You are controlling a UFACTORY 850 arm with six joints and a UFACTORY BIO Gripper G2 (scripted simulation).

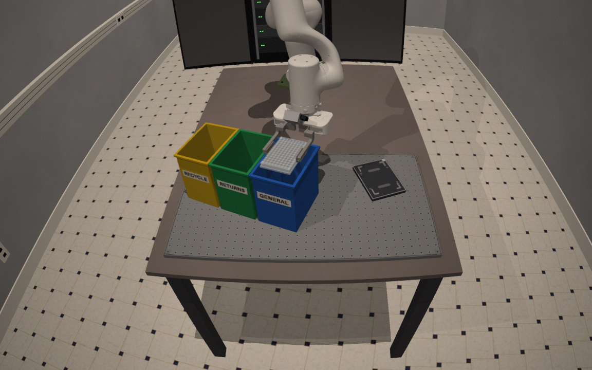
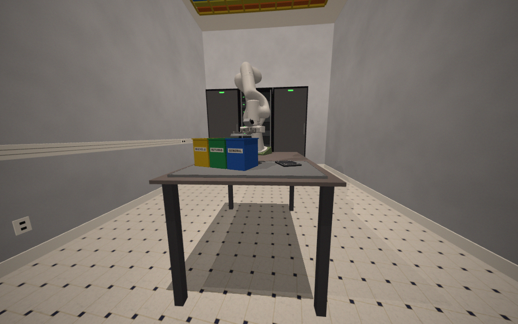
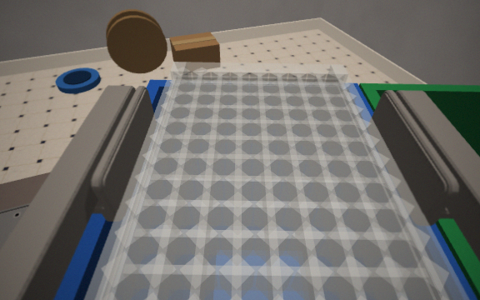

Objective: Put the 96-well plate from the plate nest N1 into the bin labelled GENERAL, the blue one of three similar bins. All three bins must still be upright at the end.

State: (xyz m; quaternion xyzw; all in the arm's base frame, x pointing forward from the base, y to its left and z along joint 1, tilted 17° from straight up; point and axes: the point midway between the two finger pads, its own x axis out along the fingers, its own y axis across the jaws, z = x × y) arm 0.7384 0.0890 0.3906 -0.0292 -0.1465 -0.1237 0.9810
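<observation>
My hand is 120 mm above the blue bin labelled GENERAL. Also, from my hand: yellow recycle bin: 250 mm to the right, 120 mm below, 70 mm behind; then clear 96-well plate: 10 mm below; then green returns bin: 130 mm to the right, 120 mm below, 30 mm behind.
</observation>
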